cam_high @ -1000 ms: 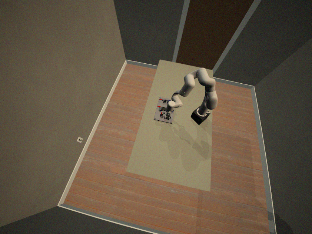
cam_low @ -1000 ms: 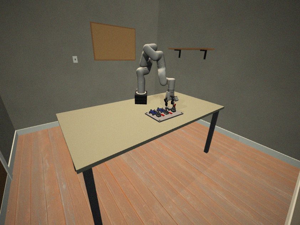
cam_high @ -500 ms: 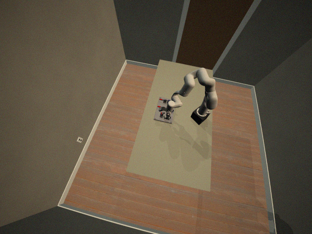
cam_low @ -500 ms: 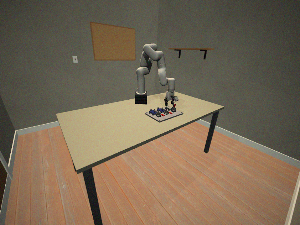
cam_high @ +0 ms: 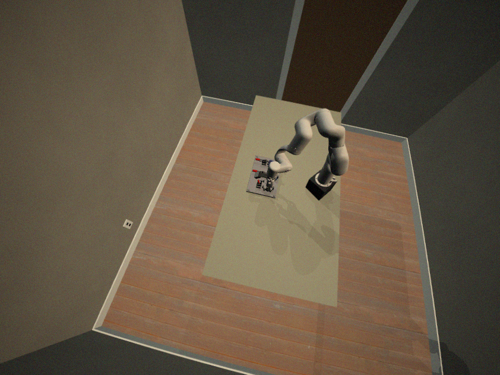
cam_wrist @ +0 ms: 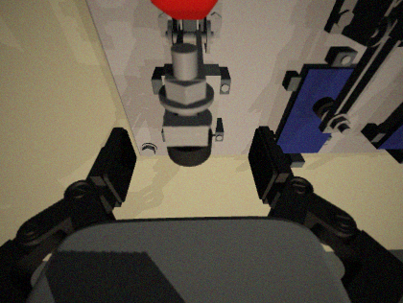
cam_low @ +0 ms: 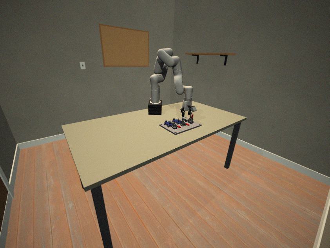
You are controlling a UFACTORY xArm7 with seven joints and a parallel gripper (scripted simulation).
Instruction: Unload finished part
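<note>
My gripper is now 4 cm above the finished part and 1 cm past it. Round my hand: blue blank: 11 cm to the right, 5 cm below, 2 cm behind; then grey fixture plate: 11 cm to the right, 7 cm below, 4 cm ahead.
</note>
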